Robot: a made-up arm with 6 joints.
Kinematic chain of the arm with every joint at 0, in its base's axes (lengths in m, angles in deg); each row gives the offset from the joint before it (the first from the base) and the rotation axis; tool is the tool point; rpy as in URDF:
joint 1: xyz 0 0 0.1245 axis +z
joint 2: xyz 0 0 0 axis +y
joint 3: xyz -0.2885 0 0.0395 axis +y
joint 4: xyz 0.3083 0 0.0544 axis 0.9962 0 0.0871
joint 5: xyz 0 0 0 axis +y
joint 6: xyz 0.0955 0 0.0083 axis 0.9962 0 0.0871
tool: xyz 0 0 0 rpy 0 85 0
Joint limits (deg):
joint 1: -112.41..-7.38
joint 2: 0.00..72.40
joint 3: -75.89..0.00
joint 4: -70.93..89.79
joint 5: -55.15..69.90
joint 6: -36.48..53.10
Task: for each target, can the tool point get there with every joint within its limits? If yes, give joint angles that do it. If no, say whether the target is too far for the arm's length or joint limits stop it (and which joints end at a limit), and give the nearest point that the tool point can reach.
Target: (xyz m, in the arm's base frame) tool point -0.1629 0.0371 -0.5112
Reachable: no: joint limits stop it (at a limit: joint 1, joint 2, joint 3) | nearest point -0.0545 -0.0703 0.0416 | short by 0.573 m
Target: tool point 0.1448 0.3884 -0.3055
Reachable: no: joint limits stop it (at a limit: joint 1, joint 2, joint 3) | nearest point 0.1027 0.0521 0.0634 | short by 0.501 m
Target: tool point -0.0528 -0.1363 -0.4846
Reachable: no: joint limits stop it (at a limit: joint 2, joint 3) | nearest point -0.0373 -0.0963 0.0385 | short by 0.525 m
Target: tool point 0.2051 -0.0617 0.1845
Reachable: yes | joints -26.76 54.52 -18.19 66.34 25.08 -0.41
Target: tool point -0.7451 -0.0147 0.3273
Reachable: no: too far | nearest point -0.3324 0.0238 0.5425 | short by 0.467 m
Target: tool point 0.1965 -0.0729 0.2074
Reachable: yes | joints -28.09 49.53 -10.53 -33.71 -32.03 23.19
